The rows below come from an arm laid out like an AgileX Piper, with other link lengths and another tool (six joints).
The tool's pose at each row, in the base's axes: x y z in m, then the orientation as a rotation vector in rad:
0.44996 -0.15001 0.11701 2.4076 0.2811 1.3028
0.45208 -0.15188 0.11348 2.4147 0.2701 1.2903
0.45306 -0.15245 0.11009 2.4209 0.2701 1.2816
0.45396 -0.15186 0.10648 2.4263 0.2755 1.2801
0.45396 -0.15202 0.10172 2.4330 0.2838 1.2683
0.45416 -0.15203 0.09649 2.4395 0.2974 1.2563
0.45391 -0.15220 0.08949 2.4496 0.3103 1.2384
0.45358 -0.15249 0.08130 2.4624 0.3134 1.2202
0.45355 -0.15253 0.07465 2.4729 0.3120 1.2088
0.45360 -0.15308 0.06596 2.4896 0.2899 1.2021
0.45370 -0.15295 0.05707 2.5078 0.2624 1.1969
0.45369 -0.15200 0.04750 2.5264 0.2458 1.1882
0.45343 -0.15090 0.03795 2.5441 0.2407 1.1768
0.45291 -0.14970 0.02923 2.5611 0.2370 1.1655
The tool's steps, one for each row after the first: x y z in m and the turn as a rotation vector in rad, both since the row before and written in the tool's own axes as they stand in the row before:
-0.00217 0.00017 0.00396 -0.0024 -0.0116 0.0052
-0.00221 -0.00093 0.00265 0.0025 -0.0073 -0.0002
-0.00200 -0.00207 0.00243 0.0061 -0.0015 -0.0013
-0.00362 -0.00185 0.00247 0.0054 -0.0082 -0.0057
-0.00378 -0.00219 0.00289 0.0074 -0.0075 -0.0089
-0.00535 -0.00282 0.00354 0.0085 -0.0123 -0.0087
-0.00624 -0.00323 0.00423 0.0069 -0.0145 -0.0019
-0.00480 -0.00278 0.00367 0.0051 -0.0101 0.0018
-0.00635 -0.00314 0.00507 0.0035 -0.0112 0.0178
-0.00623 -0.00371 0.00515 0.0033 -0.0112 0.0220
-0.00655 -0.00458 0.00535 0.0070 -0.0120 0.0148
-0.00665 -0.00458 0.00522 0.0098 -0.0121 0.0069
-0.00617 -0.00428 0.00462 0.0099 -0.0116 0.0059

